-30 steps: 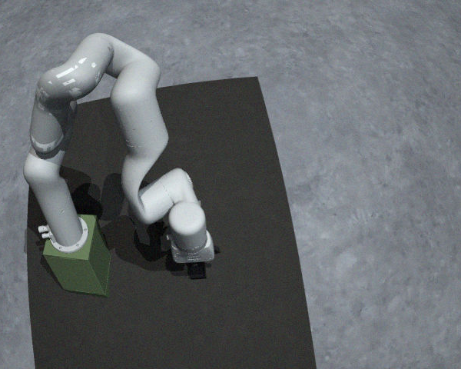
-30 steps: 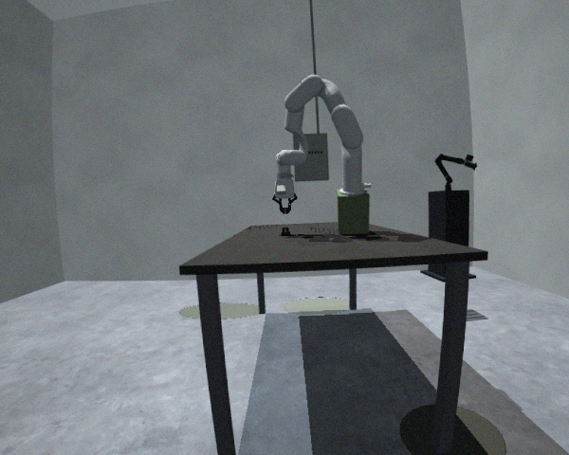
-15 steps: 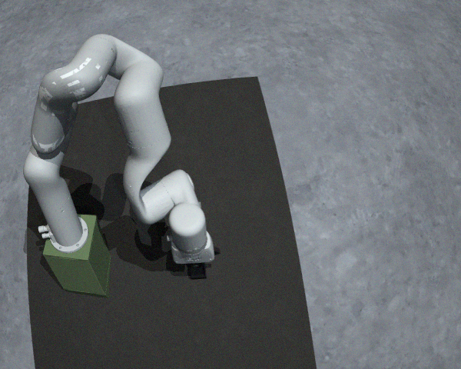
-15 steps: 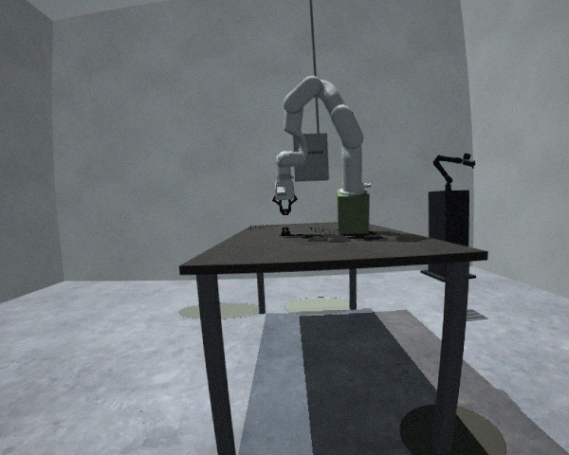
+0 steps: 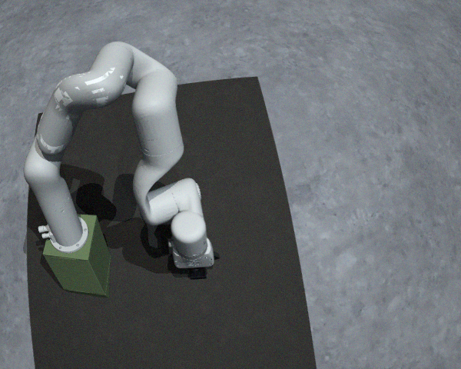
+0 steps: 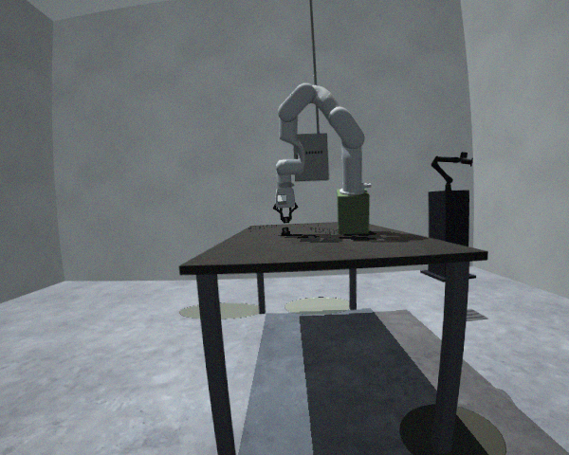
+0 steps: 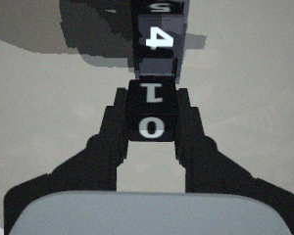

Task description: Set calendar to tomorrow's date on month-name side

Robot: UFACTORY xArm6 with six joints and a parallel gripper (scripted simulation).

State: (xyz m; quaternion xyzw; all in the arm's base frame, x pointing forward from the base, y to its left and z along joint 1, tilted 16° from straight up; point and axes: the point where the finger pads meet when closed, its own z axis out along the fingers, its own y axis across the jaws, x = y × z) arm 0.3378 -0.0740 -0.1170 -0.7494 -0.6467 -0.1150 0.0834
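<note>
The dark tray is 80 mm below my hand, 20 mm to the left of it and 10 mm ahead of it.
</note>
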